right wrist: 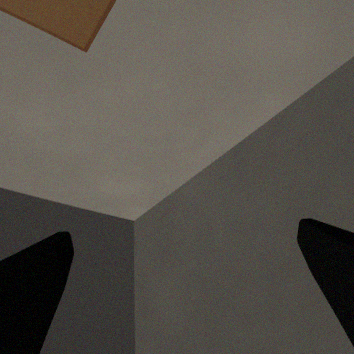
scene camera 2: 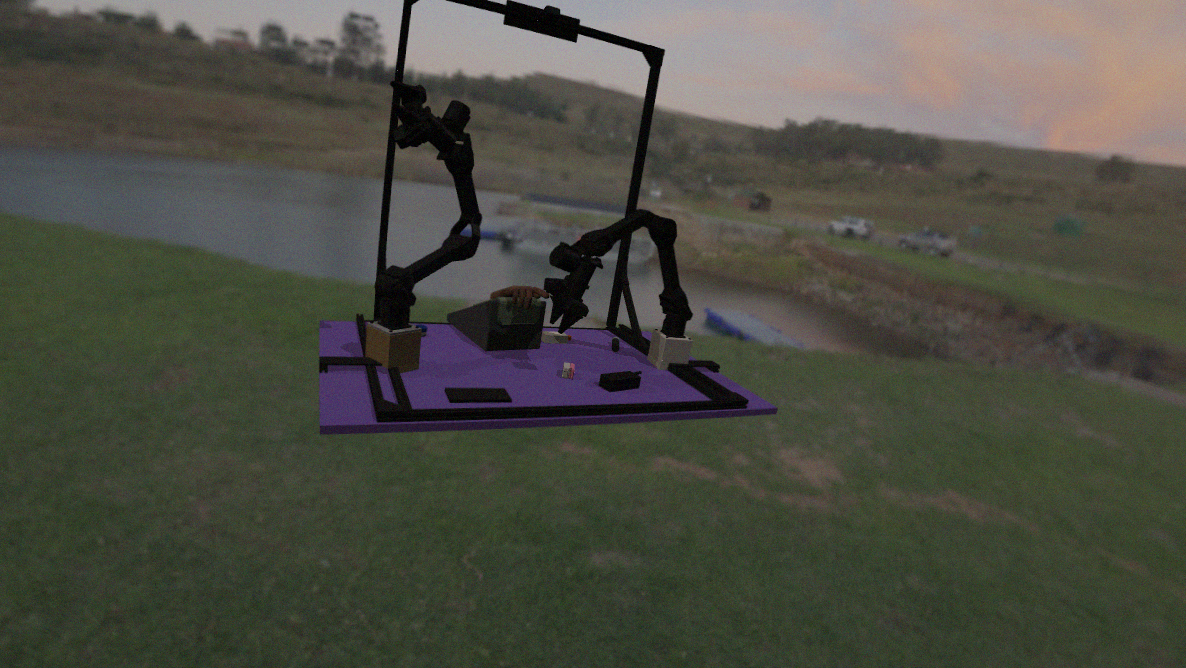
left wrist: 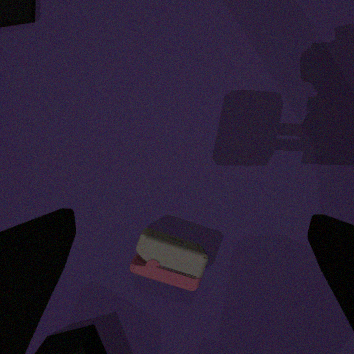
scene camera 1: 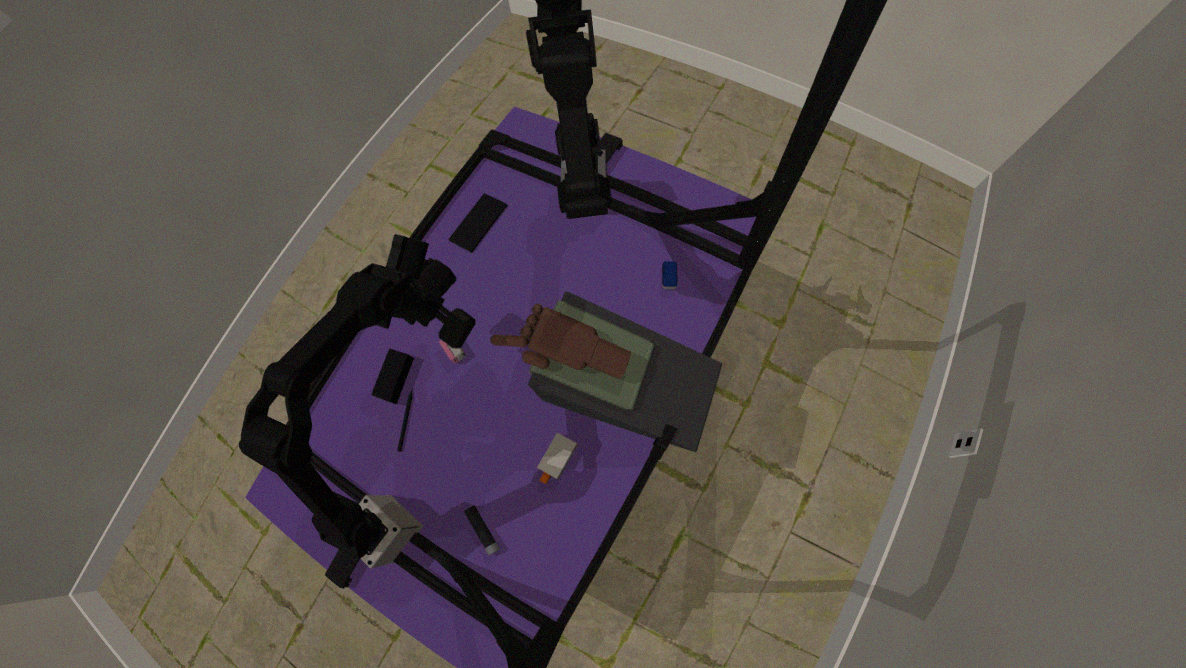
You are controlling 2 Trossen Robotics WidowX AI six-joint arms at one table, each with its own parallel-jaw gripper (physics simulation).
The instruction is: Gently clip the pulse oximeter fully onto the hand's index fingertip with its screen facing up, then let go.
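Where they show: left gripper, between the fingertips: (scene camera 2: 555, 328) (left wrist: 194, 223) (scene camera 1: 452, 312); right gripper, between the fingertips: (right wrist: 186, 236) (scene camera 2: 392, 92); left arm's base, origin of its link: (scene camera 2: 672, 334) (scene camera 1: 367, 531); right arm's base, origin of its link: (scene camera 2: 394, 325).
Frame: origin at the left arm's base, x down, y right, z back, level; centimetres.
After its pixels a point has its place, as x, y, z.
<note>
The pulse oximeter (scene camera 1: 452, 351) @(7.4, -12.7, -37.5) (scene camera 2: 567, 370) @(8.0, -16.5, -39.1) (left wrist: 171, 260) @(7.4, -13.7, -38.3), white and pink, lies on the purple table, apparently on its side. My left gripper (scene camera 2: 567, 320) @(-2.9, -13.1, -43.4) (left wrist: 194, 223) @(-2.9, -13.1, -43.4) is open above it; in the left wrist view the oximeter shows between the fingertips, nearer the left one. In scene camera 1 a finger partly covers it. The brown hand (scene camera 1: 564, 337) @(-8.4, 9.9, -51.1) (scene camera 2: 519, 292) @(-8.6, 2.9, -51.2) rests on a green pad (scene camera 1: 639, 383) @(0.5, 24.1, -53.7) on a dark wedge (scene camera 1: 682, 396) @(5.6, 31.9, -57.4) (scene camera 2: 506, 336) @(5.8, 5.1, -52.9); its index finger (scene camera 1: 506, 341) sticks out past the wedge. My right gripper (right wrist: 186, 236) @(-57.2, -15.2, -91.8) is open and empty, raised high, facing the walls.
A black box (scene camera 1: 392, 375) @(7.2, -20.4, -25.2) (scene camera 2: 619, 380) @(7.3, -24.4, -26.6) and a dark pen (scene camera 1: 405, 423) @(9.7, -12.0, -18.9) lie near the oximeter. A flat black slab (scene camera 1: 478, 222) @(9.7, -30.8, -65.5) (scene camera 2: 478, 395) @(9.7, -32.3, -65.7), a blue block (scene camera 1: 669, 274) @(7.3, 15.0, -78.5), a white box (scene camera 1: 556, 455) @(7.7, 18.5, -33.8) and a dark cylinder (scene camera 1: 479, 528) @(8.0, 15.1, -13.0) lie farther off.
</note>
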